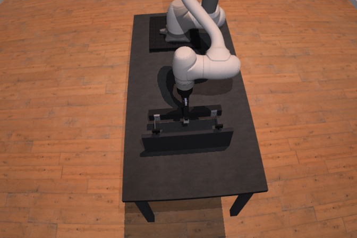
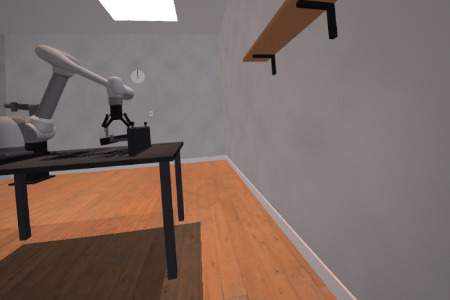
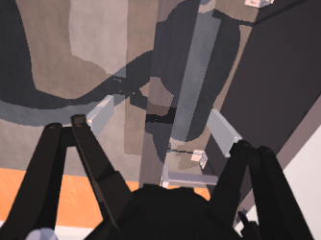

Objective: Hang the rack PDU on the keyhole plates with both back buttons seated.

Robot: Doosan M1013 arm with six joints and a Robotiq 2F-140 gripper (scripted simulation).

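Right now the rack PDU is 30 mm below my hand and 20 mm ahead of it. From my hand the other things lie so: black panel (160 mm ahead, 40 mm below, 10 mm to the left).
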